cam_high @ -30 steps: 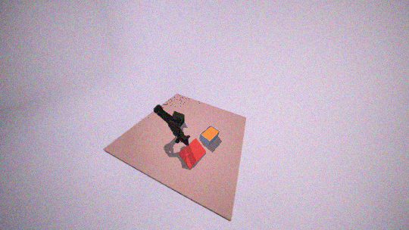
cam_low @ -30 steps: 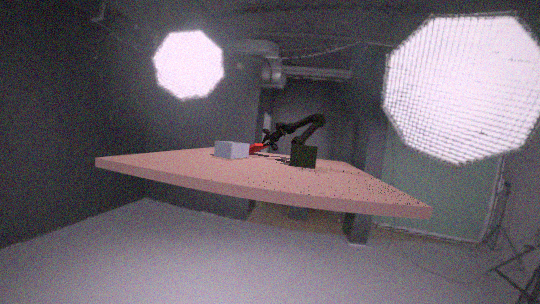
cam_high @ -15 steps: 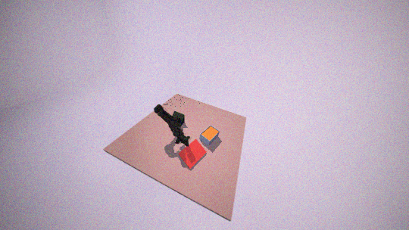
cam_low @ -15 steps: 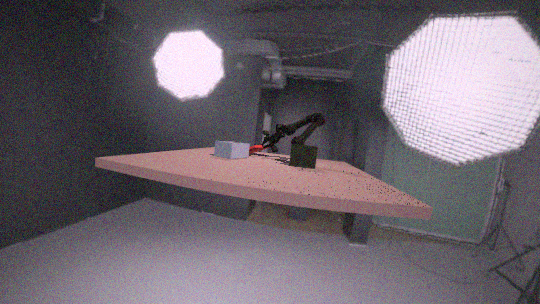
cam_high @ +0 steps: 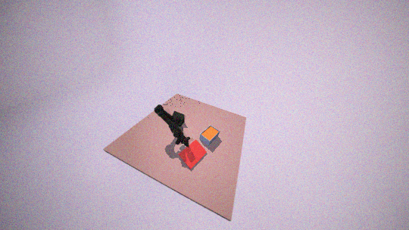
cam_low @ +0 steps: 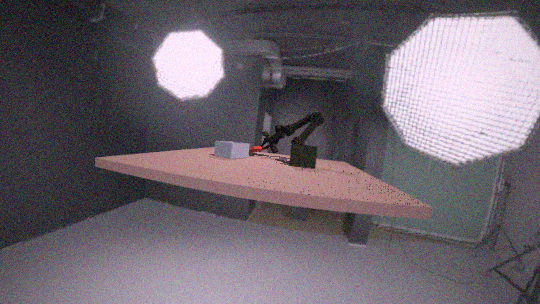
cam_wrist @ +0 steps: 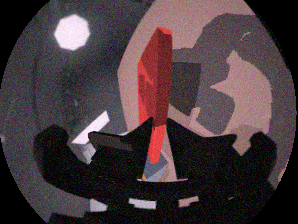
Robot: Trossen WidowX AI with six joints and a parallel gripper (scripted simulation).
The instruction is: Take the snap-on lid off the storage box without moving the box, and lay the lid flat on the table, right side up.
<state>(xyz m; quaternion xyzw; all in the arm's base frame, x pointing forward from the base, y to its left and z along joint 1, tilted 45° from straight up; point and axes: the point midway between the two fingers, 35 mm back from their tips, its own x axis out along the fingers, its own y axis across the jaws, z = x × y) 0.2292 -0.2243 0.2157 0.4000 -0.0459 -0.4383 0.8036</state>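
Now: the red lid 7 cm ahead of my gripper tip, 3 cm to the right of it and 3 cm below it. Round my gripper tip: grey storage box 18 cm ahead, 25 cm to the left, 2 cm below.
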